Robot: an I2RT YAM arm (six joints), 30 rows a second.
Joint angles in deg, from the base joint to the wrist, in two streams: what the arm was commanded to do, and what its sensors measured. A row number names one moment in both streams.
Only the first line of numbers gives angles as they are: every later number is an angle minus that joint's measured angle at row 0.
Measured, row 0:
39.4 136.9 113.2 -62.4 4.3 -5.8
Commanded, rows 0 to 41:
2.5 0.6 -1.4 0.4 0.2 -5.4
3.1 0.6 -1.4 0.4 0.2 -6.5
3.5 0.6 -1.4 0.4 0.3 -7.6
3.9 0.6 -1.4 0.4 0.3 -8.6
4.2 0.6 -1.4 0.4 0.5 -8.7
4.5 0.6 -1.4 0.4 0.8 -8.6
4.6 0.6 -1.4 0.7 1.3 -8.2
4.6 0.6 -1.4 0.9 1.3 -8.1
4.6 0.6 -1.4 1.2 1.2 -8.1
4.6 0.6 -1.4 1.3 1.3 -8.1
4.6 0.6 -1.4 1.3 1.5 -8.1
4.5 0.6 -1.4 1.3 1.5 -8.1
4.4 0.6 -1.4 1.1 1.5 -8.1
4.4 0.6 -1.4 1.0 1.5 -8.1
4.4 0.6 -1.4 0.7 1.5 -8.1
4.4 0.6 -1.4 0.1 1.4 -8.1
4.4 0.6 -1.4 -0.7 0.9 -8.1
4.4 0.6 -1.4 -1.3 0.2 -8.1
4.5 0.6 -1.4 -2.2 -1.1 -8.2
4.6 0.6 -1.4 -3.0 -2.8 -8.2
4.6 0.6 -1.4 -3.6 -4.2 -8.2
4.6 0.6 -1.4 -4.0 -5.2 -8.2
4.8 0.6 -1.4 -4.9 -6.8 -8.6
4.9 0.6 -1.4 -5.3 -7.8 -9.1
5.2 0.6 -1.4 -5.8 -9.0 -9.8
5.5 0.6 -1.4 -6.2 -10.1 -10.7
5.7 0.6 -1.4 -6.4 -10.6 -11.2
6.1 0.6 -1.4 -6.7 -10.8 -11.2
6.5 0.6 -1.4 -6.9 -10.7 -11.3
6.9 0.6 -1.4 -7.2 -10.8 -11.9
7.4 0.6 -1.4 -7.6 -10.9 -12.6
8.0 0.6 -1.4 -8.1 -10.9 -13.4
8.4 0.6 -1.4 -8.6 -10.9 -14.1
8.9 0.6 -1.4 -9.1 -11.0 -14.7
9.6 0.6 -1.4 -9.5 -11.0 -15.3
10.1 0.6 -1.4 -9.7 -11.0 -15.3
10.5 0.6 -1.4 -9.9 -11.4 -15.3
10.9 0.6 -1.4 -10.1 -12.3 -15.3
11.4 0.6 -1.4 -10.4 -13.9 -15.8
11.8 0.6 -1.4 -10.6 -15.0 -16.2
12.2 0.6 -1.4 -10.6 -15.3 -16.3
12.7 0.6 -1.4 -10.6 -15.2 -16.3
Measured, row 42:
11.2 -0.1 -0.7 -10.6 -8.7 -14.0
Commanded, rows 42 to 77:
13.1 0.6 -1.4 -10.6 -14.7 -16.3
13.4 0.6 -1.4 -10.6 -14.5 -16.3
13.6 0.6 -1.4 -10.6 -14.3 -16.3
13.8 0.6 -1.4 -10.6 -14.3 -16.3
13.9 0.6 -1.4 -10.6 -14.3 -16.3
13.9 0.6 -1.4 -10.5 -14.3 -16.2
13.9 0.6 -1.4 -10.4 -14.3 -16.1
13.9 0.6 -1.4 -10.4 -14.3 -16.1
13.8 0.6 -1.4 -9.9 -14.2 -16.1
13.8 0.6 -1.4 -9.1 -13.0 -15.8
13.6 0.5 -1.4 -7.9 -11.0 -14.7
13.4 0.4 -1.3 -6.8 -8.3 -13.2
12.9 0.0 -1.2 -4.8 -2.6 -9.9
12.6 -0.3 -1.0 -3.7 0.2 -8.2
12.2 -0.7 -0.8 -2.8 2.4 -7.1
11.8 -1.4 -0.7 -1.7 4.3 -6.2
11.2 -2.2 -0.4 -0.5 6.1 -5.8
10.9 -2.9 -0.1 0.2 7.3 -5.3
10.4 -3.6 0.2 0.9 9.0 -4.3
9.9 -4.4 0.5 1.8 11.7 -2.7
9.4 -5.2 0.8 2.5 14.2 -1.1
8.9 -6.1 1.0 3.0 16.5 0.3
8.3 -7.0 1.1 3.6 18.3 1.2
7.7 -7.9 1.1 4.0 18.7 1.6
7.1 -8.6 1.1 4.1 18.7 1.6
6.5 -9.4 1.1 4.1 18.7 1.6
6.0 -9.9 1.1 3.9 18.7 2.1
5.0 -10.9 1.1 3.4 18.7 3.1
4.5 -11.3 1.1 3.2 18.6 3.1
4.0 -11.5 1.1 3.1 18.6 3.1
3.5 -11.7 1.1 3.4 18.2 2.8
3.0 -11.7 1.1 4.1 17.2 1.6
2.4 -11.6 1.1 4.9 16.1 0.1
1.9 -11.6 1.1 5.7 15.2 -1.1
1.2 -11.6 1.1 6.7 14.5 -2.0
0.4 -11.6 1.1 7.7 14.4 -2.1
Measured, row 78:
2.2 -10.6 0.1 5.9 16.2 -0.1
